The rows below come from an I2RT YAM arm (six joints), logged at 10 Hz.
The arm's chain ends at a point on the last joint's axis. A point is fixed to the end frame.
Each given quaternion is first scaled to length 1.
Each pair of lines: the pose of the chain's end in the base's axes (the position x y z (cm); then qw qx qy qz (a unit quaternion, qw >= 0)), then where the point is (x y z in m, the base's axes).
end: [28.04 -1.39 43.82 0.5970 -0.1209 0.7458 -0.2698]
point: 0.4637 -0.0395 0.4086
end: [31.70 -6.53 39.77 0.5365 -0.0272 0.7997 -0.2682]
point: 0.4887 -0.1184 0.3443
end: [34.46 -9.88 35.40 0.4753 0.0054 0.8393 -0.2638]
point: 0.5034 -0.1616 0.2767
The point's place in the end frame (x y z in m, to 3 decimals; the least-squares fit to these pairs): -0.010 0.021 0.186
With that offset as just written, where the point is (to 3 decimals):
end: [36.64 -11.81 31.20 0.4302 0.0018 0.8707 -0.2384]
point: 0.516 -0.175 0.215
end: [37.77 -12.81 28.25 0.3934 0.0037 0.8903 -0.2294]
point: 0.519 -0.184 0.172
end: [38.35 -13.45 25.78 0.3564 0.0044 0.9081 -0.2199]
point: 0.514 -0.189 0.135
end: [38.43 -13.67 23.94 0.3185 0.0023 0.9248 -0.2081]
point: 0.505 -0.188 0.105
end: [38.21 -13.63 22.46 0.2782 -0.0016 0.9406 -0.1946]
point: 0.490 -0.184 0.079
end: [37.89 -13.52 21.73 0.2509 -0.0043 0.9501 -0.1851]
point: 0.478 -0.180 0.065
